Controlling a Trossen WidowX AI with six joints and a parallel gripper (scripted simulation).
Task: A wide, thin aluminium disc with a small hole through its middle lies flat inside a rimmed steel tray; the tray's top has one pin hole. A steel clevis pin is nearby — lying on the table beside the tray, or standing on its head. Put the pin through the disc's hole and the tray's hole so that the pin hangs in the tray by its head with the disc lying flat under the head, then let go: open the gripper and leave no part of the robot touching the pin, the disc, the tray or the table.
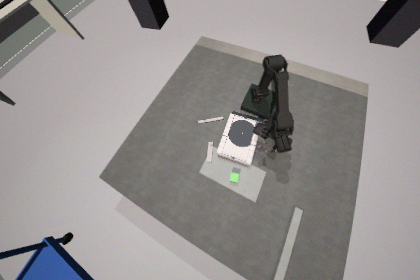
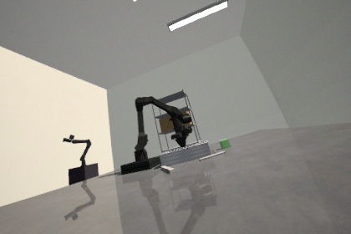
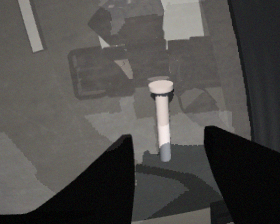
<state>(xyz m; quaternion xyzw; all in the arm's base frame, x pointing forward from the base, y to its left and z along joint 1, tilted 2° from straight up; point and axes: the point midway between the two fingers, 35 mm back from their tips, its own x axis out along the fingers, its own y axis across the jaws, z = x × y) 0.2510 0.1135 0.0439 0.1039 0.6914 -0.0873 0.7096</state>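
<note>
Right now the steel clevis pin is 1 cm behind my gripper tip and 4 cm below it. The rest, counted from my gripper tip: steel tray: 2 cm ahead, 16 cm to the right; dark aluminium disc: 15 cm to the right, 1 cm above; green block: 24 cm ahead, 13 cm to the right, 3 cm below.
</note>
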